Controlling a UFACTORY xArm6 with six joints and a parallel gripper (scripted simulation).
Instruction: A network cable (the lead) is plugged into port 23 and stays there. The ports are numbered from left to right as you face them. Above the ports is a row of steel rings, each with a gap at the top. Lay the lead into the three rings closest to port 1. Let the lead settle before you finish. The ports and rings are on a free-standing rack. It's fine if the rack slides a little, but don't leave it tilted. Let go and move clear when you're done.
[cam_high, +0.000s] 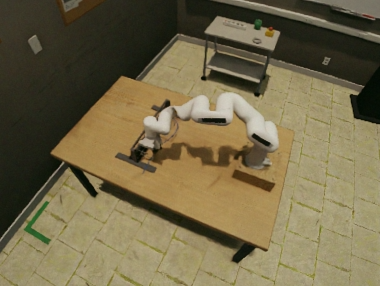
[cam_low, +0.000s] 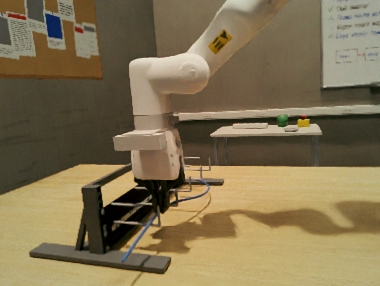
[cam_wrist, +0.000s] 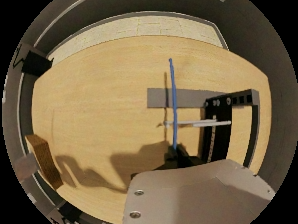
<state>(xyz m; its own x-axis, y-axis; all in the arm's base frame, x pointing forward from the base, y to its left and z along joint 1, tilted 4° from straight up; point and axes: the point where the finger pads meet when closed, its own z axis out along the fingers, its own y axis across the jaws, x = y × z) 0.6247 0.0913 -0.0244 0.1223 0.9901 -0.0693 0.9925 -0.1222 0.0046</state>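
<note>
My gripper is now 80 mm short of the dark free-standing rack, 160 mm to the left of it and 20 mm above it.
</note>
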